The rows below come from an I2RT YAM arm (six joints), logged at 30 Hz.
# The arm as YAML. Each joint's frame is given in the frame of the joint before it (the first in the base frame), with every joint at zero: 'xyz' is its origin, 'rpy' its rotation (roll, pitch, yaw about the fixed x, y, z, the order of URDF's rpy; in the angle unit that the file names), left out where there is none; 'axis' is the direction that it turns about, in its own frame. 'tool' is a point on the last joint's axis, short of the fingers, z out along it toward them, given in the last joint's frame.
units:
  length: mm
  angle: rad
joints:
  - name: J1
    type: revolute
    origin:
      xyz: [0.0, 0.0, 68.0]
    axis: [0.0, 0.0, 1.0]
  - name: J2
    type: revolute
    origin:
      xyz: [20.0, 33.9, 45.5]
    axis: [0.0, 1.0, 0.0]
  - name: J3
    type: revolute
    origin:
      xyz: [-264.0, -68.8, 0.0]
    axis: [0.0, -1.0, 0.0]
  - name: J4
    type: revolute
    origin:
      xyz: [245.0, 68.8, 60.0]
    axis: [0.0, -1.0, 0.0]
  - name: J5
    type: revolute
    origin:
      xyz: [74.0, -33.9, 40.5]
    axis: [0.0, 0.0, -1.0]
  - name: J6
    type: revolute
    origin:
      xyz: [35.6, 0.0, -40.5]
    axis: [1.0, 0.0, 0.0]
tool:
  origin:
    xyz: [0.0, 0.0, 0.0]
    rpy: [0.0, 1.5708, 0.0]
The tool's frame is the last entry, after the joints.
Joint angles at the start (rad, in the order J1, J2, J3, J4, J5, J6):
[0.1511, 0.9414, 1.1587, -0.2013, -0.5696, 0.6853]
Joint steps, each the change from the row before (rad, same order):
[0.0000, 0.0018, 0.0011, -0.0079, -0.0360, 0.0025]
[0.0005, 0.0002, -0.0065, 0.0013, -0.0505, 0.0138]
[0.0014, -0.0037, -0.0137, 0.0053, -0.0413, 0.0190]
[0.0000, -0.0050, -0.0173, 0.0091, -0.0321, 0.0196]
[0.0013, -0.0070, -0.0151, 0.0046, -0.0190, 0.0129]
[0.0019, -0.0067, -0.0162, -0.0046, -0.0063, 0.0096]
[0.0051, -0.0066, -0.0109, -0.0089, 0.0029, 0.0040]
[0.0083, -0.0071, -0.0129, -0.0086, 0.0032, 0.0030]
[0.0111, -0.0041, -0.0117, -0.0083, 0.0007, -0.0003]
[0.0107, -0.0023, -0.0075, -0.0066, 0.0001, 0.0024]
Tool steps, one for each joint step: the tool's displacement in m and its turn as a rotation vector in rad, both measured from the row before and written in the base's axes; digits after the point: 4 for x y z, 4 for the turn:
[-0.0004, 0.0010, -0.0008, 0.0001, 0.0101, 0.0360]
[-0.0005, 0.0015, -0.0020, 0.0087, 0.0150, 0.0511]
[-0.0009, 0.0013, -0.0033, 0.0121, 0.0187, 0.0427]
[-0.0006, 0.0008, -0.0039, 0.0123, 0.0181, 0.0320]
[-0.0012, 0.0006, -0.0033, 0.0077, 0.0135, 0.0202]
[-0.0007, 0.0004, -0.0047, 0.0038, 0.0215, 0.0081]
[-0.0012, 0.0007, -0.0034, 0.0003, 0.0162, 0.0021]
[-0.0013, 0.0013, -0.0039, -0.0007, 0.0166, 0.0050]
[-0.0008, 0.0020, -0.0040, -0.0030, 0.0154, 0.0104]
[-0.0007, 0.0019, -0.0028, -0.0008, 0.0135, 0.0105]

